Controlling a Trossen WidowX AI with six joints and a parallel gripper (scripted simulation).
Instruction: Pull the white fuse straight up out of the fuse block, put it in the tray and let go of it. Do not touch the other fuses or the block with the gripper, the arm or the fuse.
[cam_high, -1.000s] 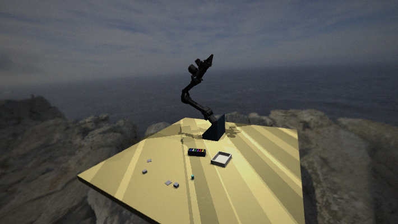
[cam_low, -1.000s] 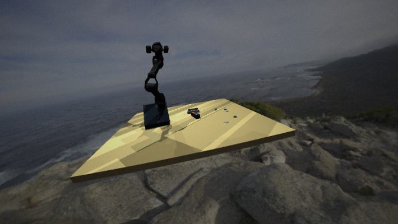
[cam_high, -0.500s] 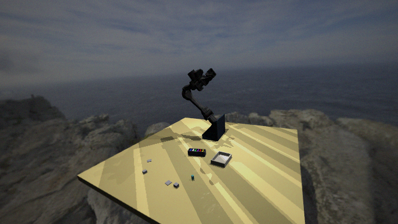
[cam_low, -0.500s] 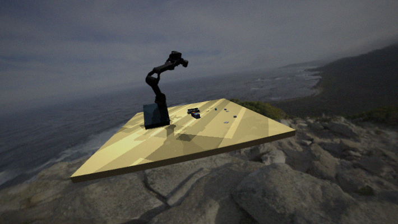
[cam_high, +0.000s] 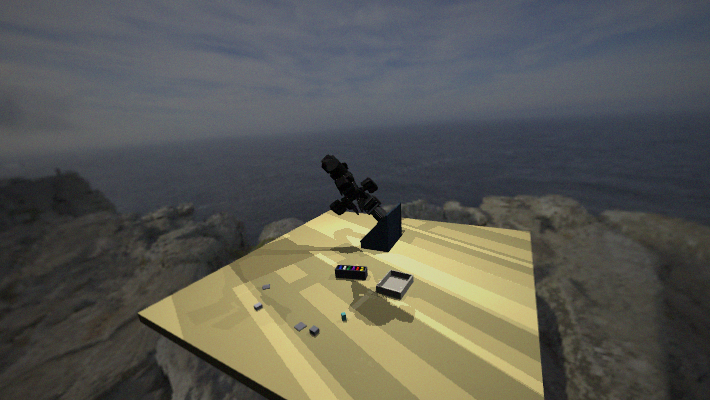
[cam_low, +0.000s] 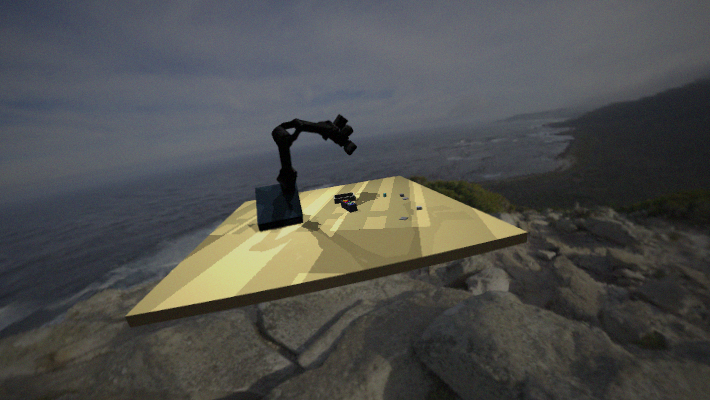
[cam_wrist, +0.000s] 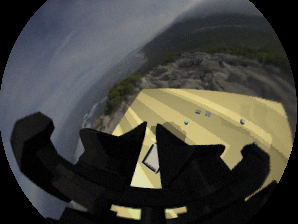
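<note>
Now: gripper tip 70 mm past the white fuse, 140 mm to the left of it and 300 mm above it. Also, from my gripper tip: tray 80 mm behind, 90 mm to the left, 320 mm below; then teal cylinder 160 mm ahead, 310 mm below.
</note>
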